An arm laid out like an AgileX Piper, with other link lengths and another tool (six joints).
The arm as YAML. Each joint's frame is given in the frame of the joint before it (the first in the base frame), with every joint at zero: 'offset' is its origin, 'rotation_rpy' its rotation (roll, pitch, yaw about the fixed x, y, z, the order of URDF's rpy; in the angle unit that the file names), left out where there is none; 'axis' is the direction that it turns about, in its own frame. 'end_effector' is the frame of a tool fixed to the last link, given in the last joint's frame.
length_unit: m
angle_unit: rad
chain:
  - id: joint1
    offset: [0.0, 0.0, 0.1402]
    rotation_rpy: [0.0, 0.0, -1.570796]
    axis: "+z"
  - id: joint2
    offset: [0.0, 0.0, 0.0]
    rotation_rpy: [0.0, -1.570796, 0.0]
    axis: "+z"
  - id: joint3
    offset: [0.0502, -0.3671, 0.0]
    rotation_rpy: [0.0, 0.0, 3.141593]
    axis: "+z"
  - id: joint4
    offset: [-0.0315, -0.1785, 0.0]
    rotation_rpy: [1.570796, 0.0, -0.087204]
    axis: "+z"
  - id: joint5
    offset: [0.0, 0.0, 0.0]
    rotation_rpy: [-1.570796, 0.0, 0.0]
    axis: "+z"
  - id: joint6
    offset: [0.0, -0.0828, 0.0]
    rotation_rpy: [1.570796, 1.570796, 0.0]
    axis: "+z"
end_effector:
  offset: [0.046, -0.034, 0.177]
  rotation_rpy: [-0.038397, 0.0, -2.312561]
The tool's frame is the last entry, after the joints.
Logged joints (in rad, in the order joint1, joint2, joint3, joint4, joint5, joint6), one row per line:
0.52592 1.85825 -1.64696 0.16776 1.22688 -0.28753
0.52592 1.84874 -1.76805 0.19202 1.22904 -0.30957
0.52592 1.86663 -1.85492 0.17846 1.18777 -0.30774
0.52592 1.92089 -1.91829 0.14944 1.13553 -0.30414
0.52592 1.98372 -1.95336 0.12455 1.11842 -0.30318
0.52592 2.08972 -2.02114 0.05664 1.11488 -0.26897
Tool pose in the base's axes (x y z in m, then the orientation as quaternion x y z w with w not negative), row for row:
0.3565 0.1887 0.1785 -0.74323 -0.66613 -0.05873 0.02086
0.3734 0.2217 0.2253 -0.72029 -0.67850 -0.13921 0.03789
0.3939 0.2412 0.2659 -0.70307 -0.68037 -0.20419 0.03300
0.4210 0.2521 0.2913 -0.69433 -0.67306 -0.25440 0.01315
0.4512 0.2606 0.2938 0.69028 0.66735 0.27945 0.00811
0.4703 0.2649 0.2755 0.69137 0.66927 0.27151 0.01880
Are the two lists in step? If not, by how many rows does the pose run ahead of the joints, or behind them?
The pose runs 1 row behind the joints: the pose in row i belongs to the joints in row i - 1.
